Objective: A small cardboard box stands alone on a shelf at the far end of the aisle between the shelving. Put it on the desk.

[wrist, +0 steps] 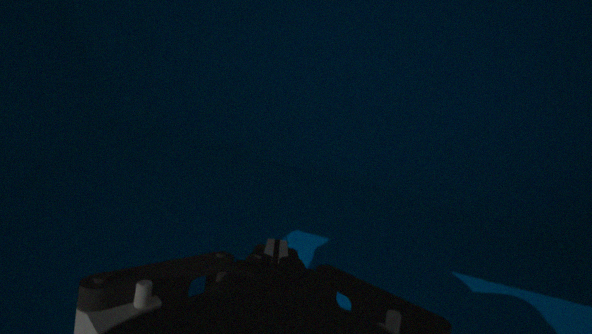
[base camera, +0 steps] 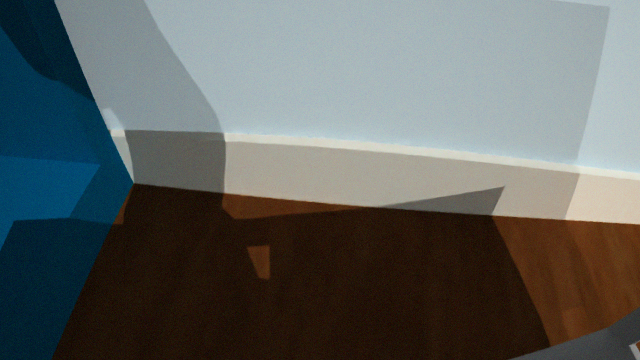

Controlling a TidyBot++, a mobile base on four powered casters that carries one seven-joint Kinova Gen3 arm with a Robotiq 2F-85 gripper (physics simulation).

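Frame: origin at the arm's base, x left, y back, z up, level; metres.
Where they show: gripper, between the fingertips: [wrist: 275, 253].
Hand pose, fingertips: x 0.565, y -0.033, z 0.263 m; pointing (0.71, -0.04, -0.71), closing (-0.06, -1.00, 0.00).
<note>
After its pixels a point has its place.
My gripper [wrist: 275, 253] @(x 0.565, y -0.033, z 0.263 m) is at the bottom of the wrist view, with its fingertips together and nothing between them. Behind and around it is a dark blue surface [wrist: 300, 125] @(x 0.796, y -0.059, z 0.221 m), mostly in shadow, with small brighter blue lit patches just right of the fingertips and at the lower right. The cardboard box does not show in either view. The desk does not show in either view. The gripper does not show in the base camera view.
In the base camera view a blue panel [base camera: 35, 195] @(x 0.341, y -0.377, z -0.320 m) stands along the left. A pale wall [base camera: 375, 70] @(x -0.074, y -0.400, z -0.220 m) with a cream skirting board [base camera: 325, 170] @(x -0.027, y -0.397, z -0.341 m) runs across ahead. The brown wooden floor [base camera: 320, 280] @(x -0.011, y -0.294, z -0.396 m) is mostly shadowed. Part of a grey object [base camera: 595, 345] shows at the lower right corner.
</note>
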